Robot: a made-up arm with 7 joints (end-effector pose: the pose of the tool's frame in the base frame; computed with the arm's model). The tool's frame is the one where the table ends. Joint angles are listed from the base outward.
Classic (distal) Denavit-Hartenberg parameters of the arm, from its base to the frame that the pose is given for. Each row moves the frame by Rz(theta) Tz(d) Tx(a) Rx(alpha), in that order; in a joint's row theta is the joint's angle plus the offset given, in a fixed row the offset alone. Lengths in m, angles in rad.
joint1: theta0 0  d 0.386  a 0  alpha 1.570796
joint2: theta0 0  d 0.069  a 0  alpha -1.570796
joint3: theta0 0  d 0.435  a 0.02  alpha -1.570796
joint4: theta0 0  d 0.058  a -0.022  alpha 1.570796
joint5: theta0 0  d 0.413  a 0  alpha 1.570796
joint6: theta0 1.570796  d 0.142  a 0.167  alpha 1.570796
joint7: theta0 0  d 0.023  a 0  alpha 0
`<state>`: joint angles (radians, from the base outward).
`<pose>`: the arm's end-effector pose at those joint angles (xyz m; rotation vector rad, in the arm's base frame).
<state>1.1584 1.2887 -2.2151 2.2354 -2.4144 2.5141 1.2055</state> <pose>0.2885 -0.4081 0.4948 -1.5979 -0.0417 -1.3637</pose>
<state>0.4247 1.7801 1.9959 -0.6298 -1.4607 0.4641 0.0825</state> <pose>-0.5151 -0.8061 0.3175 0.6857 -0.3881 -1.8240</pose>
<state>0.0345 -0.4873 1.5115 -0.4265 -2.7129 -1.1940 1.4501</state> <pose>0.2425 -0.4300 1.1169 0.6642 -2.7490 -0.1951</pose>
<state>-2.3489 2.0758 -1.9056 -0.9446 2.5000 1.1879 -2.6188</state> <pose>0.7111 0.4867 0.1133 -1.3656 0.8205 -2.0655</pose>
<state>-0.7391 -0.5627 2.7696 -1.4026 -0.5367 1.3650 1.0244</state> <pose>0.2141 -0.5470 0.3917 1.0939 1.4270 -0.4832</pose>
